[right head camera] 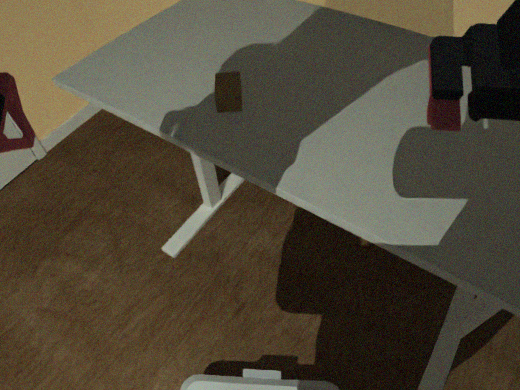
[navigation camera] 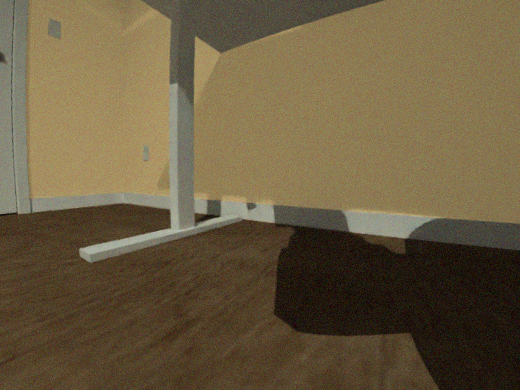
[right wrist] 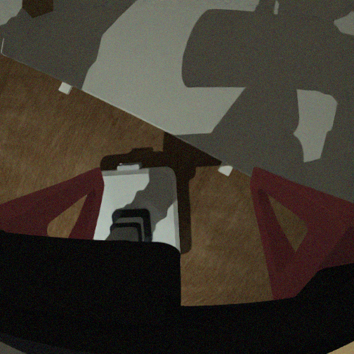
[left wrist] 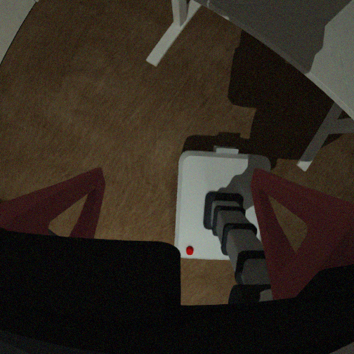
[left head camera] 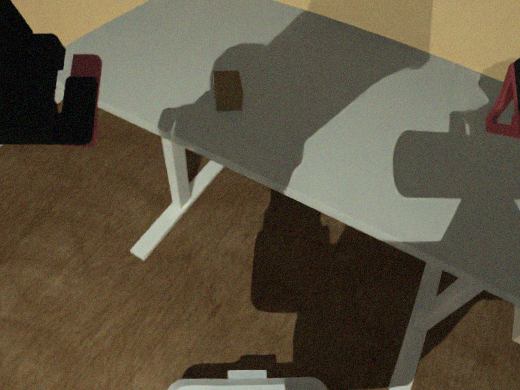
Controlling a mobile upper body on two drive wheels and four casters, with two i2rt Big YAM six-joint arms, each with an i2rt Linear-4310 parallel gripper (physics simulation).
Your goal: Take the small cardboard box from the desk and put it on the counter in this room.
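Frame: origin at the left arm's base, x right, y ahead, z up, level; centimetres.
Seen in the pictures: left gripper, between the fingertips: [left head camera: 41,134]; right gripper, between the fingertips: [right head camera: 481,119].
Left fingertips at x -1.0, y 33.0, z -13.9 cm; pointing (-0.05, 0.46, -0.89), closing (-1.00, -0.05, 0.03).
Observation:
Pixels of each thing's middle, then the offset from my left fingertips to it. "pt": a spot on its surface instead. Level surfaces: height alone.
- small brown cardboard box, middle of its body: [left head camera: 227,90] [right head camera: 228,91] dy +48.0, dx +15.6, dz -29.6 cm
- grey desk, height of its surface: dz -32.0 cm
- white desk leg, a spot on its surface: [navigation camera: 182,150] pt dy +83.2, dx -5.8, dz -94.4 cm
The small brown cardboard box [left head camera: 228,91] [right head camera: 228,92] [right wrist: 38,6] stands upright in shadow on the grey desk [left head camera: 140,65] [right head camera: 140,65] [left wrist: 335,55] [right wrist: 140,75], nearer its left end. It is cut off by the top edge in the right wrist view. My left gripper [left wrist: 177,175] is open and empty, left of the box and apart from it. My right gripper [right wrist: 176,175] is open and empty, well to the right of the box. Parts of both grippers show at the sides of the head views. The counter cannot be made out in these views.
A white desk leg [left head camera: 176,172] [right head camera: 206,180] [navigation camera: 182,150] with a long foot stands under the desk's left part; another leg [left head camera: 420,310] [right head camera: 442,340] stands lower right. My white base [left wrist: 195,200] [right wrist: 162,200] is beside the desk's front edge. Yellow walls [navigation camera: 350,125] rise behind; a door [navigation camera: 6,125] is far left.

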